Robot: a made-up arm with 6 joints.
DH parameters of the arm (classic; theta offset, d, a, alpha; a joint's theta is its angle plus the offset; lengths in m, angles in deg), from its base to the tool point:
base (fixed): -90 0.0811 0 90
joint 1: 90 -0.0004 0.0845 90
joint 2: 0 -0.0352 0.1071 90
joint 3: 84.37 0 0.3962 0
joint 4: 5.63 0.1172 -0.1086 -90
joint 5: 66.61 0 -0.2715 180
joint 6: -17.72 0 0.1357 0
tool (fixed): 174.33 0.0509 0 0
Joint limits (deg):
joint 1: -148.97..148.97
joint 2: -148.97..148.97
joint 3: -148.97..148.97
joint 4: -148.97..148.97
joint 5: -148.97..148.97
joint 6: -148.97..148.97
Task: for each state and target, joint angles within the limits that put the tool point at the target. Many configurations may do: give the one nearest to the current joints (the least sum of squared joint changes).
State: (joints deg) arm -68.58 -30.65 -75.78 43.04 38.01 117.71
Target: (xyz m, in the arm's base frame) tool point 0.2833 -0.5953 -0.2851
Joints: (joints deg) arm -97.01 -0.79 -58.56 44.44 59.24 116.39
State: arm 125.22 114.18 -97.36 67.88 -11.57 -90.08
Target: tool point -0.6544 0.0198 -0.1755
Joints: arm 116.16 119.32 -63.41 66.92 4.44 -85.77
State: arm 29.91 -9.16 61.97 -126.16 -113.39 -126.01
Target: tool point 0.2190 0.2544 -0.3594
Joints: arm 7.47 30.30 78.78 -118.75 -83.69 -134.95
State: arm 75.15 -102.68 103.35 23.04 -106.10 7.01
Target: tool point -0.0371 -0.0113 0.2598
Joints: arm 72.51 -96.33 72.26 17.99 -96.27 15.53
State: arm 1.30 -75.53 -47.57 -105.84 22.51 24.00
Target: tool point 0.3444 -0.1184 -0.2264
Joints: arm -20.52 -101.57 -59.65 -112.47 20.41 26.06
